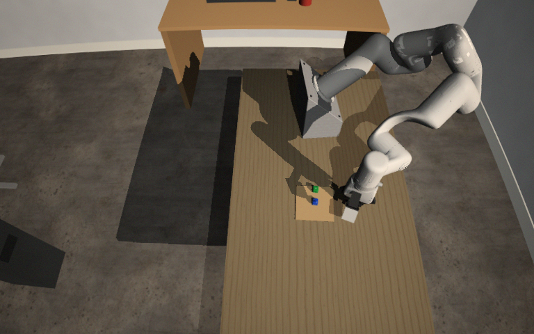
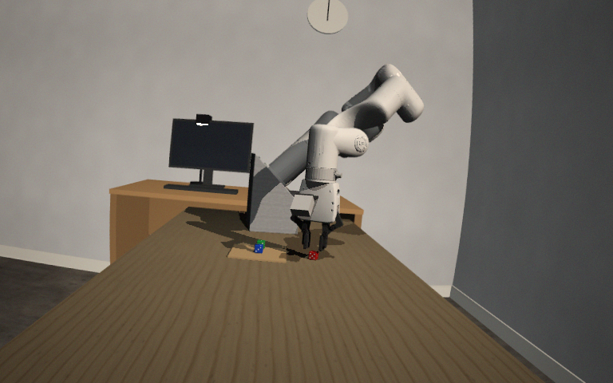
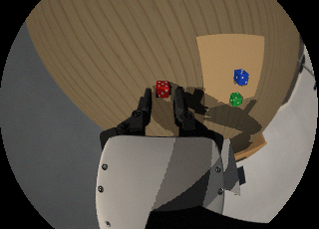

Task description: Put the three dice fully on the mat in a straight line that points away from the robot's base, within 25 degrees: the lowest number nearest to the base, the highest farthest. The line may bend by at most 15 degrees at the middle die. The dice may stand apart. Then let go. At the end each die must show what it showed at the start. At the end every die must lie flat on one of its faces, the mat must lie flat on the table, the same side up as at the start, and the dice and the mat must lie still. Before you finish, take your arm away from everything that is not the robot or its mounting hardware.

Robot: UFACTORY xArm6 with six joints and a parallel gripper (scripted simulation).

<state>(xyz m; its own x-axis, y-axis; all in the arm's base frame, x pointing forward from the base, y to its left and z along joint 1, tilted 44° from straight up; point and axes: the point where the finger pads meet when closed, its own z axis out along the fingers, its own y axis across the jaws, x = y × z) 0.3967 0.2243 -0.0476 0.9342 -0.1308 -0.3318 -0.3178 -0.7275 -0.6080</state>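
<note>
The red die is 4 cm below my hand. From my hand the other things lie so: green die 14 cm to the right, 5 cm behind, 3 cm below; then tan mat 14 cm to the right, 4 cm below; then blue die 14 cm to the right, 3 cm below.
</note>
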